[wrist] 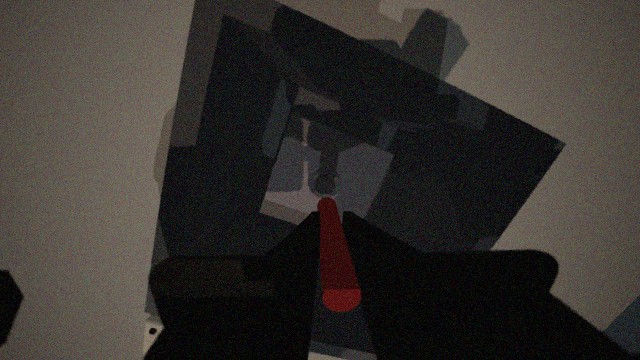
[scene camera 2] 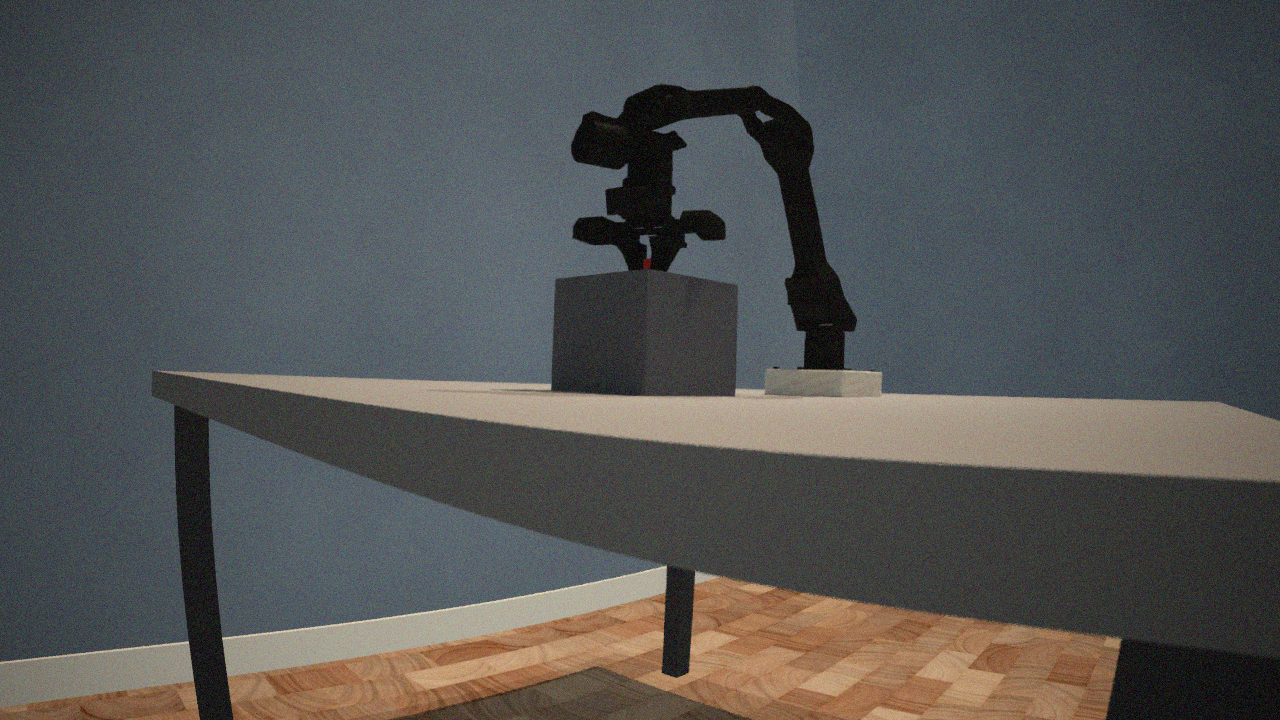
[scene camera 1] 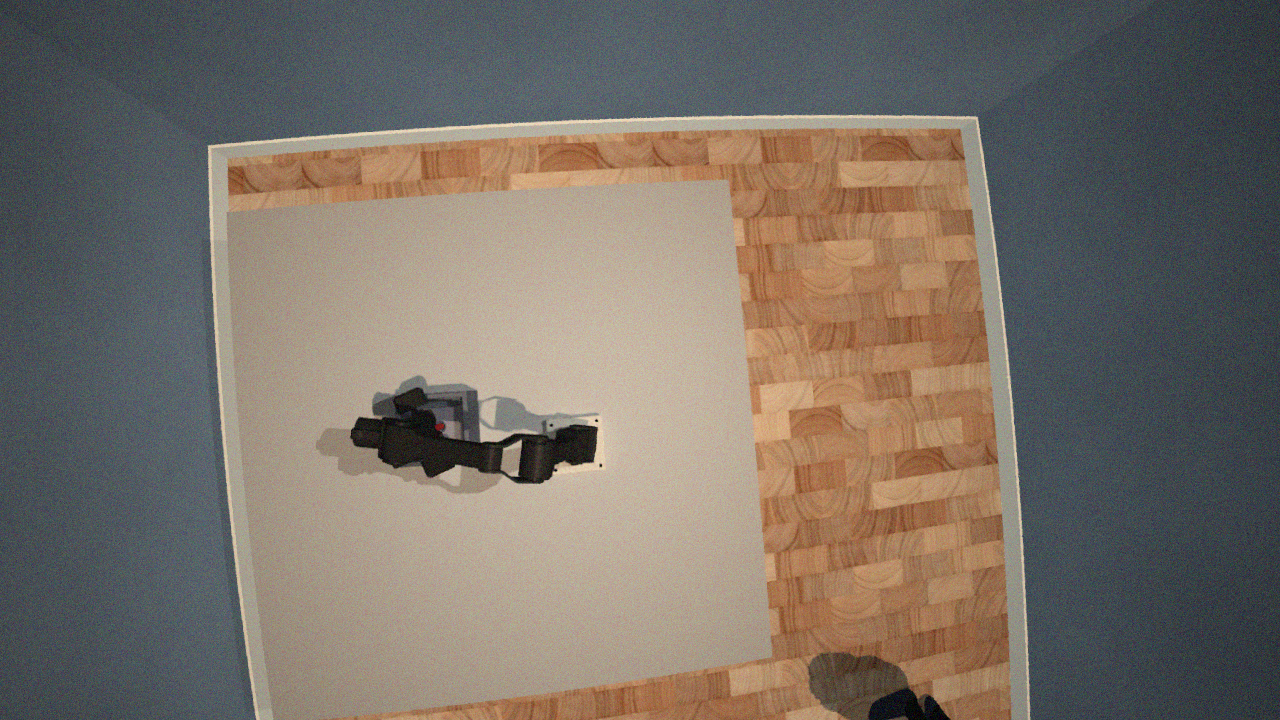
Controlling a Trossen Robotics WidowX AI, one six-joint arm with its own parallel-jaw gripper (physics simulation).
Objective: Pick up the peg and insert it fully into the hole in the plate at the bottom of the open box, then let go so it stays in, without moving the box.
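Places are measured from the arm's base along level axes (x ahead, y left, z up), in millimetres.
Where they show: gripper, fingertip midpoint: [wrist: 330, 218] [scene camera 1: 434, 428]; arm's base, origin of the base link: [scene camera 2: 824, 370] [scene camera 1: 583, 439].
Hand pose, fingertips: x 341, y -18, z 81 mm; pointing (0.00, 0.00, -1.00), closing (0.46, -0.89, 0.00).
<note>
Each offset is from my fingertips to the centre of the thing. Level surfaces: height alone.
My gripper [scene camera 2: 648, 265] [wrist: 330, 218] is shut on the red peg {dz +7, dx -6, dy -3 mm} [scene camera 1: 439, 427] [scene camera 2: 647, 263] [wrist: 337, 255], with a finger on each side. The fingertips are at the top edge of the grey open box {dz -50, dx -1, dy +0 mm} [scene camera 1: 471, 416] [scene camera 2: 599, 335] [wrist: 187, 110] in scene camera 2, where the box wall hides the peg's lower part. In the wrist view the peg's far end appears just below the dark round hole [wrist: 325, 182] in the plate {dz -85, dx -1, dy +0 mm} [wrist: 367, 167] at the box bottom. Shadows cover part of the plate. I cannot tell the gap between peg end and plate.
The arm's pale base plate [scene camera 1: 597, 454] [scene camera 2: 859, 385] stands beside the box on the beige table {dz -119 mm} [scene camera 1: 492, 582] [scene camera 2: 939, 438]. The arm arches over the box wall. Dark shapes like a person's legs [scene camera 1: 904, 705] show on the wooden floor at the lower right.
</note>
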